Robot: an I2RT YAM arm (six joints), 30 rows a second.
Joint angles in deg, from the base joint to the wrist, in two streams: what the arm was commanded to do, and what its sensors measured. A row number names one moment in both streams.
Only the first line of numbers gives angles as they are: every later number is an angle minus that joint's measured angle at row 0.
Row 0, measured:
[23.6 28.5 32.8 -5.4 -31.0 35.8]
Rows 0 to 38, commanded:
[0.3 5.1 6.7 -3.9 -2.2 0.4]
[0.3 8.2 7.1 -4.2 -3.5 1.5]
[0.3 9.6 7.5 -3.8 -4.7 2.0]
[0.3 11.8 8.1 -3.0 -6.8 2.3]
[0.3 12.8 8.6 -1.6 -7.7 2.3]
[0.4 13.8 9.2 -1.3 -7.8 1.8]
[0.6 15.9 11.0 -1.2 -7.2 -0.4]
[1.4 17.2 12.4 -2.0 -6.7 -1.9]
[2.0 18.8 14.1 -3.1 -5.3 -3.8]
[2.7 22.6 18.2 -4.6 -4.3 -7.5]
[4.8 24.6 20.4 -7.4 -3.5 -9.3]
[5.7 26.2 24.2 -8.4 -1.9 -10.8]
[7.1 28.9 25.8 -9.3 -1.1 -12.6]
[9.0 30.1 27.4 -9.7 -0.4 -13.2]
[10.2 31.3 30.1 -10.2 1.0 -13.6]
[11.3 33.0 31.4 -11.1 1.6 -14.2]
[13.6 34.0 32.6 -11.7 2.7 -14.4]
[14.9 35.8 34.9 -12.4 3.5 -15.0]
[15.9 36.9 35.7 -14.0 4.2 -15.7]
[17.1 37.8 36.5 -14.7 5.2 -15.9]
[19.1 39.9 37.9 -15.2 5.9 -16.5]
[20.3 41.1 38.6 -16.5 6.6 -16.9]
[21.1 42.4 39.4 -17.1 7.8 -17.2]
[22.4 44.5 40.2 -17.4 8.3 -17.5]
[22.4 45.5 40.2 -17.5 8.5 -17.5]
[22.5 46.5 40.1 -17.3 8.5 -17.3]
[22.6 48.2 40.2 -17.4 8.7 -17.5]
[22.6 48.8 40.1 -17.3 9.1 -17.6]
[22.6 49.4 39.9 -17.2 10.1 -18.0]
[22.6 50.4 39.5 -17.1 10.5 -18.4]
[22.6 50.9 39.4 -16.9 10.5 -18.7]
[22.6 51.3 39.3 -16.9 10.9 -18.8]
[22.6 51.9 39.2 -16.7 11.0 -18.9]
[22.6 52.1 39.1 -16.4 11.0 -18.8]
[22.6 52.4 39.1 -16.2 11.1 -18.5]
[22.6 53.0 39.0 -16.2 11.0 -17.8]
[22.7 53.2 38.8 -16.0 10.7 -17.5]
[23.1 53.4 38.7 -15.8 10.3 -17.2]
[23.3 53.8 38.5 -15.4 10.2 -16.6]
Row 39, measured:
[22.4 53.0 38.3 -17.6 9.5 -17.1]
